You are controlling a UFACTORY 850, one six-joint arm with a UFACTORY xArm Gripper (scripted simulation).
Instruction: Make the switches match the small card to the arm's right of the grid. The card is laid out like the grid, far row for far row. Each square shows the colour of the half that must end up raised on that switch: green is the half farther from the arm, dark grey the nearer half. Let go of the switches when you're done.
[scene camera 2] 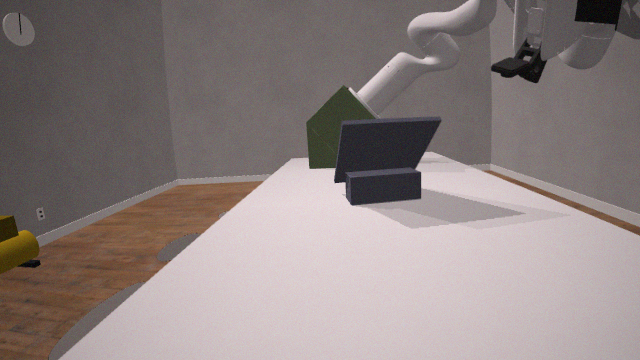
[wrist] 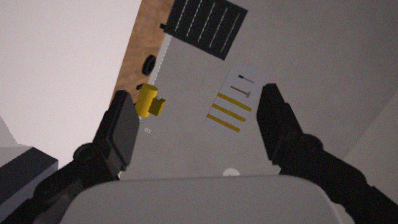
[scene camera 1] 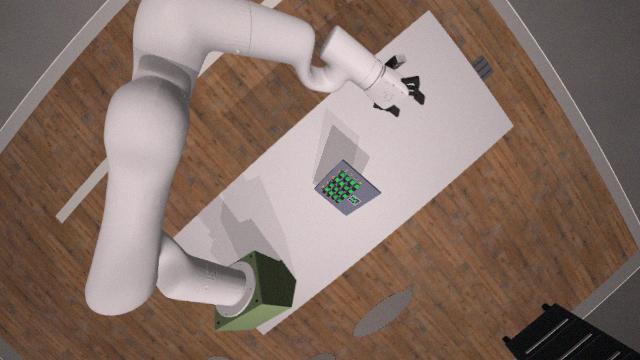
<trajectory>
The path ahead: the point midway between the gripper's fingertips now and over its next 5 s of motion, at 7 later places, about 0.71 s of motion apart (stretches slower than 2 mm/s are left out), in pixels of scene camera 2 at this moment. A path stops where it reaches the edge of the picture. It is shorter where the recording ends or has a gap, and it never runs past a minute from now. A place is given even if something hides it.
My gripper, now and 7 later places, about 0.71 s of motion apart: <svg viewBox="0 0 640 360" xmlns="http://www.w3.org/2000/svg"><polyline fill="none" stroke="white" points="502,32 492,62 457,99 418,120 383,116 373,119 378,148 378,149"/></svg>
</trajectory>
